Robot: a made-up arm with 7 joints. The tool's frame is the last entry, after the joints.
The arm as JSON. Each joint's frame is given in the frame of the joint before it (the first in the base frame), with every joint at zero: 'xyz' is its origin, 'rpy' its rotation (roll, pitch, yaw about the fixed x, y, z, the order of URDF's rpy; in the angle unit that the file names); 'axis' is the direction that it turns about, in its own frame. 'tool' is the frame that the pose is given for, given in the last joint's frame.
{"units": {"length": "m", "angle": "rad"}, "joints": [
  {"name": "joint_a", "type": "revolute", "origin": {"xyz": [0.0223, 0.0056, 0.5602], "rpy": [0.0, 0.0, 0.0]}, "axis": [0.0, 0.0, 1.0]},
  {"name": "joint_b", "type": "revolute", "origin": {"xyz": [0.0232, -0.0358, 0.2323], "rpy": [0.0, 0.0, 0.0]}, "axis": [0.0, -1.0, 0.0]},
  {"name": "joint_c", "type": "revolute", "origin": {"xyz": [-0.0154, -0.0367, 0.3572], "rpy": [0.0, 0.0, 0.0]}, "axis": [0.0, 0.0, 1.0]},
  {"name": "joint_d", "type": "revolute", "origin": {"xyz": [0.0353, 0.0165, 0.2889], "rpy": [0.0, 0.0, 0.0]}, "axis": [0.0, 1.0, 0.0]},
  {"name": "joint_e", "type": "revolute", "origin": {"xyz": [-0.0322, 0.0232, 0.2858], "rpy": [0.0, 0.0, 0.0]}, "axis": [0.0, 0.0, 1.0]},
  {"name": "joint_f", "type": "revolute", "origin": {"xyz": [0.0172, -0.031, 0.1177], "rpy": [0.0, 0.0, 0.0]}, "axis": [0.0, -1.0, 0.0]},
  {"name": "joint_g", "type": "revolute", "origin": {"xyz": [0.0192, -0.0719, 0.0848], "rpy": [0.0, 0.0, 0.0]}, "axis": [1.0, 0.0, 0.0]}
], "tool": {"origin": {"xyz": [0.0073, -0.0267, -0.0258], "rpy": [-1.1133, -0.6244, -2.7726]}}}
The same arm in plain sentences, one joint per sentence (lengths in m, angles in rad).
The arm has seven revolute joints in a row. What follows holds with every joint at zero, and every direction is one of the base frame's. Joint 1 lies 0.0223 m along +x and 0.0056 m along +y and 0.5602 m along +z from the base frame's origin and turns about +z. Joint 2 lies 0.0232 m along +x and 0.0358 m along -y and 0.2323 m along +z from joint 1 and turns about -y. Joint 3 lies 0.0154 m along -x and 0.0367 m along -y and 0.3572 m along +z from joint 2 and turns about +z. Joint 4 lies 0.0353 m along +x and 0.0165 m along +y and 0.2889 m along +z from joint 3 and turns about +y. Joint 5 lies 0.0322 m along -x and 0.0232 m along +y and 0.2858 m along +z from joint 4 and turns about +z. Joint 6 lies 0.0172 m along +x and 0.031 m along -y and 0.1177 m along +z from joint 5 and turns about -y. Joint 7 lies 0.0192 m along +x and 0.0719 m along -y and 0.0848 m along +z from joint 6 and turns about +x. The tool frame, which is the frame that the pose is given for, lies 0.0073 m along +x and 0.0267 m along -y and 0.0258 m along -z from joint 7; its axes are the base frame's turned by roll -1.1133, pitch -0.6244 and yaw -2.7726 rad (as in URDF: about the fixed x, then y, then z).
